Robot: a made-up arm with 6 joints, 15 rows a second.
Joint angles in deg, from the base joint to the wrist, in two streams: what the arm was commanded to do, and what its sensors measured. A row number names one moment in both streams.
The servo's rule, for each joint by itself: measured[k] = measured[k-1] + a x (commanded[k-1-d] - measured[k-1]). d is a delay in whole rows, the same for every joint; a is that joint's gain. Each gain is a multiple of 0.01, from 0.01 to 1. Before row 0 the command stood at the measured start. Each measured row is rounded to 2 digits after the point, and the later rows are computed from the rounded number. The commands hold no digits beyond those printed.
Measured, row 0:
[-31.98 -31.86 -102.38 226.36 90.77 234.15]
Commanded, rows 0 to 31:
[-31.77 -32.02 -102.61 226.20 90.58 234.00]
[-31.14 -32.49 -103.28 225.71 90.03 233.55]
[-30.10 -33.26 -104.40 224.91 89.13 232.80]
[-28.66 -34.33 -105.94 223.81 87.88 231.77]
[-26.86 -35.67 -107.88 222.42 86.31 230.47]
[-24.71 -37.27 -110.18 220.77 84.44 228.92]
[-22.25 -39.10 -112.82 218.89 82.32 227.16]
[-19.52 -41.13 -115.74 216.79 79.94 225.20]
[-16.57 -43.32 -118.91 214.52 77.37 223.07]
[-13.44 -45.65 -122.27 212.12 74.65 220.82]
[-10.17 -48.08 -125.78 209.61 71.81 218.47]
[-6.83 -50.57 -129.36 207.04 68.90 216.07]
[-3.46 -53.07 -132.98 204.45 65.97 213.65]
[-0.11 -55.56 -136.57 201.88 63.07 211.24]
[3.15 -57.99 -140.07 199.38 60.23 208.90]
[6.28 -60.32 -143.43 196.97 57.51 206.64]
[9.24 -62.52 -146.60 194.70 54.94 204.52]
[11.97 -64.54 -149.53 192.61 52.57 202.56]
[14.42 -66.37 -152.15 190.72 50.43 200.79]
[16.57 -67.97 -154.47 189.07 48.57 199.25]
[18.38 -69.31 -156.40 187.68 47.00 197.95]
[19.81 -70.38 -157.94 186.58 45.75 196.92]
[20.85 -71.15 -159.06 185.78 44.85 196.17]
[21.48 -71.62 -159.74 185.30 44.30 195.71]
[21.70 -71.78 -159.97 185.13 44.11 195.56]
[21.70 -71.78 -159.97 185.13 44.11 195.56]
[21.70 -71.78 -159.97 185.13 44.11 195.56]
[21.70 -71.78 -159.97 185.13 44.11 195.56]
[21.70 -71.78 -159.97 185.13 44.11 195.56]
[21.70 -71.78 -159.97 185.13 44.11 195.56]
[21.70 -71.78 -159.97 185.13 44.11 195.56]
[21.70 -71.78 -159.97 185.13 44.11 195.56]
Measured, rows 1 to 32:
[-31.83 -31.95 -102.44 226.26 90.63 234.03]
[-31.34 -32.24 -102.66 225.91 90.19 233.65]
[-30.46 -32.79 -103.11 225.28 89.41 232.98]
[-29.18 -33.62 -103.85 224.35 88.28 232.02]
[-27.53 -34.73 -104.90 223.13 86.82 230.80]
[-25.53 -36.10 -106.27 221.64 85.06 229.31]
[-23.20 -37.72 -107.97 219.91 83.03 227.61]
[-20.59 -39.56 -109.99 217.94 80.74 225.71]
[-17.74 -41.59 -112.31 215.79 78.25 223.62]
[-14.69 -43.78 -114.90 213.48 75.59 221.41]
[-11.48 -46.10 -117.73 211.04 72.79 219.09]
[-8.18 -48.51 -120.75 208.52 69.91 216.70]
[-4.83 -50.97 -123.93 205.96 66.99 214.29]
[-1.48 -53.45 -127.22 203.39 64.09 211.88]
[1.81 -55.90 -130.56 200.86 61.23 209.53]
[4.98 -58.29 -133.91 198.41 58.48 207.25]
[8.00 -60.57 -137.21 196.07 55.86 205.09]
[10.82 -62.71 -140.41 193.89 53.43 203.09]
[13.38 -64.69 -143.46 191.89 51.21 201.27]
[15.64 -66.46 -146.32 190.11 49.26 199.67]
[17.59 -68.00 -148.94 188.58 47.59 198.31]
[19.17 -69.29 -151.28 187.32 46.23 197.21]
[20.36 -70.29 -153.30 186.35 45.21 196.39]
[21.16 -71.01 -154.97 185.69 44.54 195.85]
[21.54 -71.43 -156.27 185.34 44.22 195.62]
[21.65 -71.62 -157.23 185.21 44.14 195.57]
[21.69 -71.71 -157.94 185.16 44.12 195.56]
[21.70 -71.75 -158.47 185.14 44.11 195.56]
[21.70 -71.77 -158.86 185.13 44.11 195.56]
[21.70 -71.78 -159.15 185.13 44.11 195.56]
[21.70 -71.78 -159.36 185.13 44.11 195.56]
[21.70 -71.78 -159.52 185.13 44.11 195.56]
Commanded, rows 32 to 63:
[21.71 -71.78 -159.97 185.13 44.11 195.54]
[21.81 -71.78 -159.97 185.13 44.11 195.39]
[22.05 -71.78 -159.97 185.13 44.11 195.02]
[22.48 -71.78 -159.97 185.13 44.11 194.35]
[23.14 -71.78 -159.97 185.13 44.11 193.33]
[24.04 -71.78 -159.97 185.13 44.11 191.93]
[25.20 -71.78 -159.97 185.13 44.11 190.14]
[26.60 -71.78 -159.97 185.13 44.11 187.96]
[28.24 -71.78 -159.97 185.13 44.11 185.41]
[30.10 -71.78 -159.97 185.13 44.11 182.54]
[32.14 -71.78 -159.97 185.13 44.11 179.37]
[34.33 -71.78 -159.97 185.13 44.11 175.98]
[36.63 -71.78 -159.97 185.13 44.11 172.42]
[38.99 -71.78 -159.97 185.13 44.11 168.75]
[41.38 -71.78 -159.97 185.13 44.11 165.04]
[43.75 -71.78 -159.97 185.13 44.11 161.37]
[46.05 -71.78 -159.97 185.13 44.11 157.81]
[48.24 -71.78 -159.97 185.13 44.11 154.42]
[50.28 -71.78 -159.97 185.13 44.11 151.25]
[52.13 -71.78 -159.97 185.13 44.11 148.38]
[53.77 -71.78 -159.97 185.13 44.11 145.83]
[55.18 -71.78 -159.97 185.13 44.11 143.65]
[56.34 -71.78 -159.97 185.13 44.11 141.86]
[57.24 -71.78 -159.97 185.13 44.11 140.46]
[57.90 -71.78 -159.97 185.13 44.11 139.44]
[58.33 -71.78 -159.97 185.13 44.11 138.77]
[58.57 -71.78 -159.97 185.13 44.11 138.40]
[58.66 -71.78 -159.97 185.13 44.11 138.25]
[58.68 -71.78 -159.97 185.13 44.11 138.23]
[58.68 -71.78 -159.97 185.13 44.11 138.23]
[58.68 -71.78 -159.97 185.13 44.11 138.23]
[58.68 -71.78 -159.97 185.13 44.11 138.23]
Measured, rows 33 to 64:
[21.71 -71.78 -159.64 185.13 44.11 195.54]
[21.78 -71.78 -159.73 185.13 44.11 195.42]
[21.97 -71.78 -159.79 185.13 44.11 195.10]
[22.33 -71.78 -159.84 185.13 44.11 194.51]
[22.91 -71.78 -159.87 185.13 44.11 193.58]
[23.71 -71.78 -159.90 185.13 44.11 192.28]
[24.77 -71.78 -159.92 185.13 44.11 190.59]
[26.07 -71.78 -159.93 185.13 44.11 188.51]
[27.61 -71.78 -159.94 185.13 44.11 186.06]
[29.38 -71.78 -159.95 185.13 44.11 183.28]
[31.34 -71.78 -159.96 185.13 44.11 180.19]
[33.46 -71.78 -159.96 185.13 44.11 176.86]
[35.71 -71.78 -159.96 185.13 44.11 173.35]
[38.04 -71.78 -159.96 185.13 44.11 169.72]
[40.41 -71.78 -159.96 185.13 44.11 166.02]
[42.78 -71.78 -159.96 185.13 44.11 162.35]
[45.10 -71.78 -159.96 185.13 44.11 158.76]
[47.33 -71.78 -159.96 185.13 44.11 155.33]
[49.42 -71.78 -159.96 185.13 44.11 152.11]
[51.34 -71.78 -159.96 185.13 44.11 149.16]
[53.07 -71.78 -159.96 185.13 44.11 146.53]
[54.57 -71.78 -159.96 185.13 44.11 144.25]
[55.83 -71.78 -159.96 185.13 44.11 142.36]
[56.83 -71.78 -159.96 185.13 44.11 140.86]
[57.59 -71.78 -159.96 185.13 44.11 139.74]
[58.12 -71.78 -159.96 185.13 44.11 138.97]
[58.44 -71.78 -159.96 185.13 44.11 138.52]
[58.60 -71.78 -159.96 185.13 44.11 138.31]
[58.66 -71.78 -159.96 185.13 44.11 138.25]
[58.67 -71.78 -159.96 185.13 44.11 138.23]
[58.68 -71.78 -159.96 185.13 44.11 138.23]
[58.68 -71.78 -159.96 185.13 44.11 138.23]

